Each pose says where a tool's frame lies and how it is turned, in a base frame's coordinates. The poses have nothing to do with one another.
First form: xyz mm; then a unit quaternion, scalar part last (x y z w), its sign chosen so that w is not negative.
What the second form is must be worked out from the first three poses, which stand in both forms.
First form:
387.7, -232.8, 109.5, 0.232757, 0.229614, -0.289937, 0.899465
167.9, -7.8, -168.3, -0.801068, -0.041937, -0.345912, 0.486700
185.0, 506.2, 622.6, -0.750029, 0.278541, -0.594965, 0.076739
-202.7, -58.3, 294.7, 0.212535, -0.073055, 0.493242, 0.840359
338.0, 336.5, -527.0, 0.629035, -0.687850, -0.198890, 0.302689
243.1, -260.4, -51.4, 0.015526, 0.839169, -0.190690, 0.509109
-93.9, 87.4, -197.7, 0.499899, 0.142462, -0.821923, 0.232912
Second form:
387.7, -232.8, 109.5, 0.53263, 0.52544, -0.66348, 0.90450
167.9, -7.8, -168.3, -0.91701, -0.04801, -0.39598, 2.12498
185.0, 506.2, 622.6, -0.75225, 0.27936, -0.59672, 2.98796
-202.7, -58.3, 294.7, 0.39211, -0.13478, 0.90999, 1.14570
338.0, 336.5, -527.0, 0.66000, -0.72171, -0.20868, 2.52657
243.1, -260.4, -51.4, 0.01804, 0.97498, -0.22155, 2.07329
-93.9, 87.4, -197.7, 0.51404, 0.14649, -0.84517, 2.67145

